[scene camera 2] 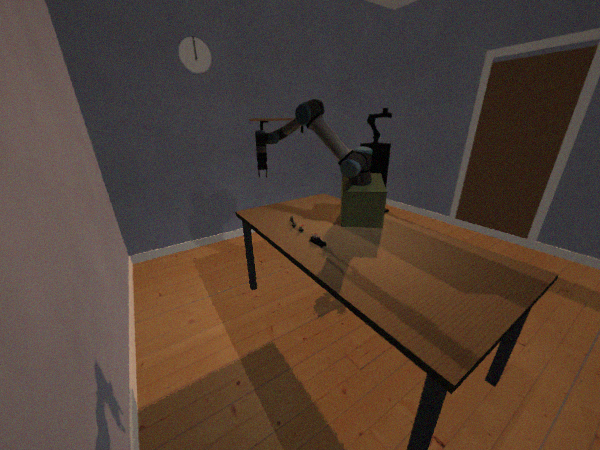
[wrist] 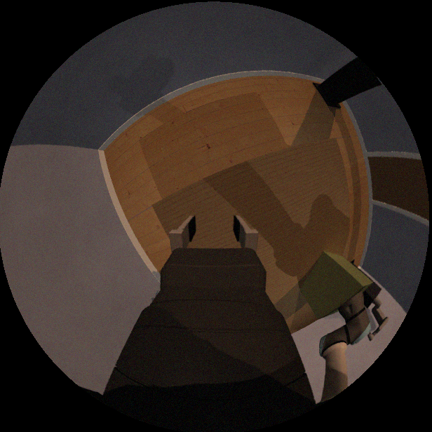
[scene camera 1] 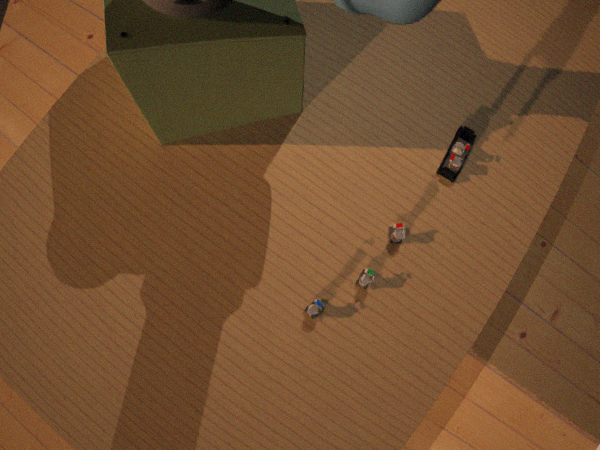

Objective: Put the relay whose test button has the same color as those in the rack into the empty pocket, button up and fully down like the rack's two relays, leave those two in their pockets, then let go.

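Frame: origin at the arm's base, x down, y ahead, z right, level; metres.
Seen in the pictures: gripper, fingertip midpoint: (scene camera 2: 262, 177); arm's base, link origin: (scene camera 2: 359, 180).
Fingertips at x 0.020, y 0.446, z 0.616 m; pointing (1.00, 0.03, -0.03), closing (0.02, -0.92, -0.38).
Note:
Pixels of each thing's middle, then the offset from my fingertips to it. "*": a spot on its surface instead. Level surfaces: height alone.
- black rack, surface spot: (scene camera 1: 466, 133) * dy +0.008, dx +0.249, dz -0.802 m
- loose relay with a red button, body centre: (scene camera 1: 396, 233) (scene camera 2: 301, 228) dy +0.002, dx +0.244, dz -0.561 m
- relay with a green button, body centre: (scene camera 1: 366, 278) dy +0.003, dx +0.244, dz -0.468 m
- blue button, body centre: (scene camera 1: 314, 308) dy -0.035, dx +0.244, dz -0.380 m
- table, surface height: dx +0.266 m
The black rack (scene camera 1: 466, 133) (scene camera 2: 318, 242) stands on the table with two pale relays (scene camera 1: 458, 148) (scene camera 1: 455, 163) in it, each showing a red button. Which of its dark parts is the empty pocket is too small to tell. A loose relay with a red button (scene camera 1: 397, 234) (scene camera 2: 301, 230) is the closest of the loose ones to the rack. A relay with a green button (scene camera 1: 365, 279) and one with a blue button (scene camera 1: 314, 309) lie farther off. My gripper (scene camera 2: 263, 175) (wrist: 214, 223) is open and empty, high above the table and apart from all relays.
The green base block (scene camera 1: 215, 85) (scene camera 2: 363, 209) (wrist: 334, 285) carries the arm and stands on the table (scene camera 1: 300, 390) (scene camera 2: 425, 300), to the left of the rack in scene camera 1. Broad arm shadows fall across the table. A wall (wrist: 50, 225) shows at the left in the wrist view.

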